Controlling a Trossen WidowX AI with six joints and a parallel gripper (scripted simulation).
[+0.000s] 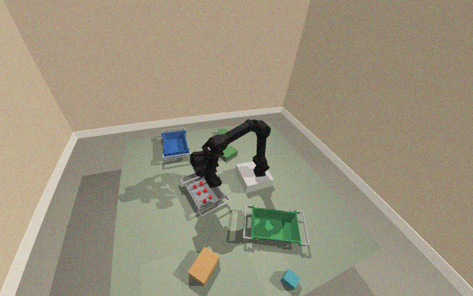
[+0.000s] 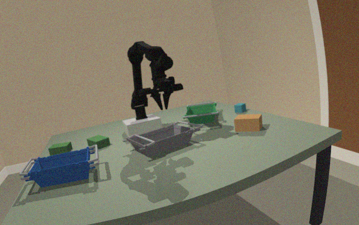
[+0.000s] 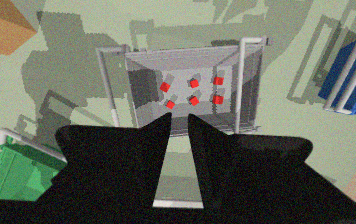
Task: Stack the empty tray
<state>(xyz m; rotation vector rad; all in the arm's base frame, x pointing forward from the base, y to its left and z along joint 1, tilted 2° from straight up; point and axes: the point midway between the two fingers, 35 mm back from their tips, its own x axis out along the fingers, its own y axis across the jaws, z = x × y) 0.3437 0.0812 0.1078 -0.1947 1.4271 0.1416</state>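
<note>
Right now the green tray is 310 mm behind my gripper tip, 260 mm to the left of it and 110 mm below it. From my gripper tip the other things lie so: orange block: 60 mm ahead, 370 mm to the left, 120 mm below; cyan block: 290 mm behind, 510 mm to the left, 130 mm below; red block: 70 mm ahead, 90 mm to the right, 140 mm below.
</note>
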